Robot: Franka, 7 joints.
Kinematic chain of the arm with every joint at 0, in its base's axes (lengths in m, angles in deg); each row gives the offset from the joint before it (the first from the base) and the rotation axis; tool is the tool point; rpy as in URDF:
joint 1: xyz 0 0 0.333 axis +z
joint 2: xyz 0 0 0 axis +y
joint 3: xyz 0 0 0.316 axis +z
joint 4: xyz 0.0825 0 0 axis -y
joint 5: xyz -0.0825 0 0.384 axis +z
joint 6: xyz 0 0 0 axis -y
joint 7: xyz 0.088 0 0 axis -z
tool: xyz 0 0 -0.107 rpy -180 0 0
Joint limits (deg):
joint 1: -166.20..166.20
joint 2: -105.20..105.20
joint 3: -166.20..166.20
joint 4: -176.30..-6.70
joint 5: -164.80..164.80
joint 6: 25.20..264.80
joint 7: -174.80..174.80
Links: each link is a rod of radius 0.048 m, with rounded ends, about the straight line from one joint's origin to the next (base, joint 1, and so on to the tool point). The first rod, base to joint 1, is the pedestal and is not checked.
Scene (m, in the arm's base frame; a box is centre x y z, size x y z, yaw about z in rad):
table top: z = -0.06
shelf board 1: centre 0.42 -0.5 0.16 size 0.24 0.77 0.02 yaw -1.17
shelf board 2: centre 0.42 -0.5 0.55 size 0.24 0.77 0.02 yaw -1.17
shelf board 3: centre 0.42 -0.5 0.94 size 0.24 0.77 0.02 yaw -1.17
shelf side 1: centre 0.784 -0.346 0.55 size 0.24 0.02 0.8 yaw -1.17
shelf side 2: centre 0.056 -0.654 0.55 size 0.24 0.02 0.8 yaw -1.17
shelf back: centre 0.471 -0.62 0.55 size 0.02 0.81 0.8 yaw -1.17
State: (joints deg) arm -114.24 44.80 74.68 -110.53 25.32 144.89 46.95
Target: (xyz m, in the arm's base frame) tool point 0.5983 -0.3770 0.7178
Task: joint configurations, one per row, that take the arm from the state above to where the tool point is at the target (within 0.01 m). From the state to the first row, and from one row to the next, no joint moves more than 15 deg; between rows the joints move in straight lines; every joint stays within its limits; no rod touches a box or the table.
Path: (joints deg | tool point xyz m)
1: -105.30 57.88 88.46 -116.49 23.11 141.96 38.79 | 0.5292 -0.2943 0.4033
2: -96.35 70.96 102.24 -122.44 20.89 139.02 30.63 | 0.5430 -0.1180 0.4810
3: -87.41 84.04 116.03 -128.40 18.68 136.09 22.47 | 0.4812 -0.0015 0.5753
4: -78.46 97.13 129.81 -134.35 16.47 133.16 14.31 | 0.3816 0.0385 0.6554
5: -84.54 85.88 126.01 -125.70 18.15 133.26 22.47 | 0.4391 0.0001 0.6613
6: -90.62 74.63 122.20 -117.05 19.83 133.37 30.63 | 0.4845 -0.0553 0.6708
7: -96.70 63.38 118.40 -108.40 21.51 133.48 38.79 | 0.5126 -0.1225 0.6885
8: -102.78 52.13 114.60 -99.75 23.19 133.59 46.95 | 0.5202 -0.1927 0.7178
9: -94.89 49.25 103.69 -89.20 23.14 140.05 46.95 | 0.5663 -0.2622 0.7058
10: -87.01 46.38 92.78 -78.65 23.09 146.52 46.95 | 0.5926 -0.3252 0.7027
11: -79.12 43.50 81.87 -68.10 23.04 152.98 46.95 | 0.5983 -0.3769 0.7178

